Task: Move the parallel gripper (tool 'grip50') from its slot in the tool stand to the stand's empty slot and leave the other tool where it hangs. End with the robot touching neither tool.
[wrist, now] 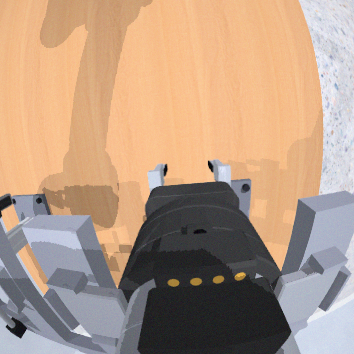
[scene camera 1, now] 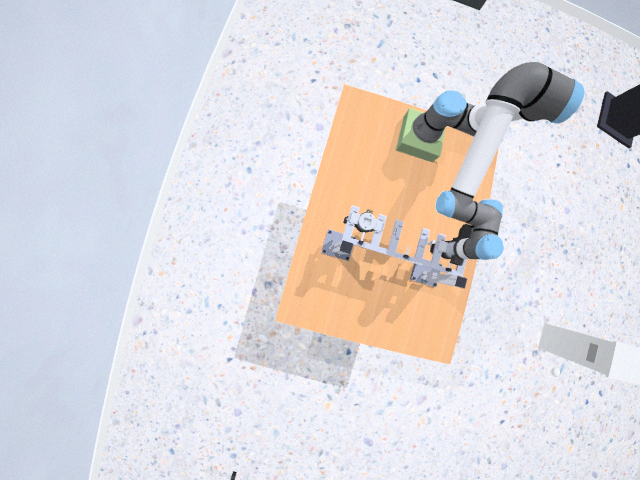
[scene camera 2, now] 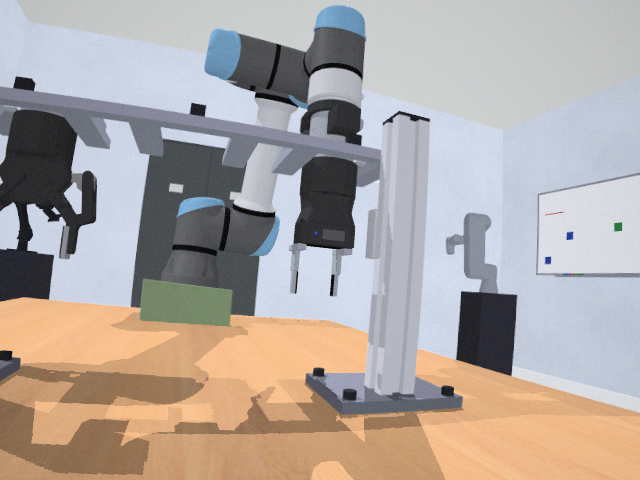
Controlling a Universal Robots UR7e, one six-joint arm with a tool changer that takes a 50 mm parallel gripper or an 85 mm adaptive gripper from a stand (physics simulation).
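Places are measured from the arm's base along level axes (x ahead, y left, z up), in millimetres.
Where they show: arm's base at its link origin: (scene camera 1: 426, 129) (scene camera 2: 189, 286).
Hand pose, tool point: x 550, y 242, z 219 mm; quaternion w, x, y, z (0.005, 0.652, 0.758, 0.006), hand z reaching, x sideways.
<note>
Things, the pixels of their centre, and the offset from my tool point. "spot": a spot on its surface instead.
- stand's rail at a spot on its surface: (scene camera 2: 129, 114) (scene camera 1: 387, 254) spot: dx +130, dy -230, dz -29 mm
- stand's post at a spot on its surface: (scene camera 2: 408, 248) spot: dx +117, dy +72, dz -134 mm
- bolted base plate at a spot on its surface: (scene camera 2: 330, 387) spot: dx +102, dy +2, dz -288 mm
The parallel gripper (scene camera 2: 312, 293) (wrist: 188, 167) hangs fingers down in the tool stand's end slot, at the right in both scene views. Its fingers are apart with nothing between them. The arm's wrist end (scene camera 1: 460, 249) (scene camera 2: 334, 87) is upright directly above it, at the tool's top. In the wrist view one row of gold contacts shows at the joint; whether the coupling is locked cannot be told. The stand's rail (scene camera 1: 387, 252) (scene camera 2: 129, 114) carries the empty middle slot between two prongs (scene camera 1: 397, 237) (scene camera 2: 147, 139). The adaptive gripper (scene camera 1: 368, 222) (scene camera 2: 41, 155) hangs in the far left slot.
The stand's post (scene camera 2: 408, 248) rises from a bolted base plate (scene camera 2: 330, 387) near the parallel gripper. Slot prongs (wrist: 60, 230) (wrist: 325, 235) stand close on both sides of it. The arm's green base block (scene camera 1: 413, 139) (scene camera 2: 186, 304) is at the table's back.
</note>
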